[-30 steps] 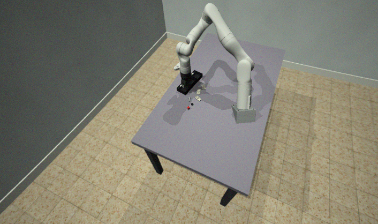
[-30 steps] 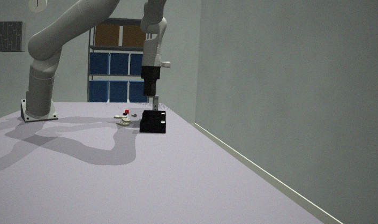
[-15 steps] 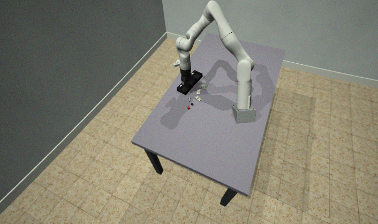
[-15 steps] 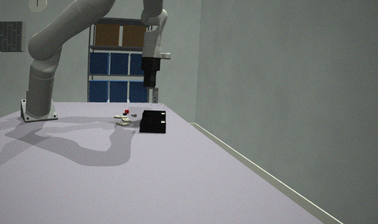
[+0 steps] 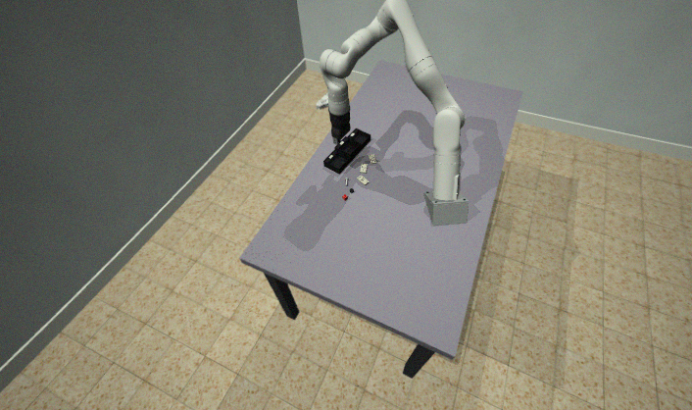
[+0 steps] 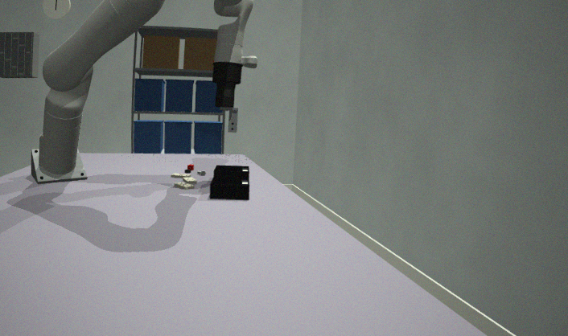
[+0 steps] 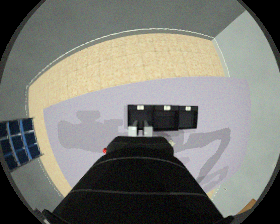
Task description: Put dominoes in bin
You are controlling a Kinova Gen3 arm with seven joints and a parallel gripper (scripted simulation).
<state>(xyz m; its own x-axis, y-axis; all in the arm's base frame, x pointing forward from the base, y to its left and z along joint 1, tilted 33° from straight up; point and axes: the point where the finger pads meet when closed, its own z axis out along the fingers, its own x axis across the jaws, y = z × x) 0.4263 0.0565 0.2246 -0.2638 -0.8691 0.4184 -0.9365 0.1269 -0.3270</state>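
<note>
Now: the pale domino 11 cm behind my hand, 1 cm to the right of it and 14 cm below it. The rest, counted from my hand: black piece (11 cm behind, 12 cm to the left, 14 cm below); then grey bolt (7 cm behind, 8 cm to the left, 14 cm below); then red piece (9 cm behind, 17 cm to the left, 14 cm below).
</note>
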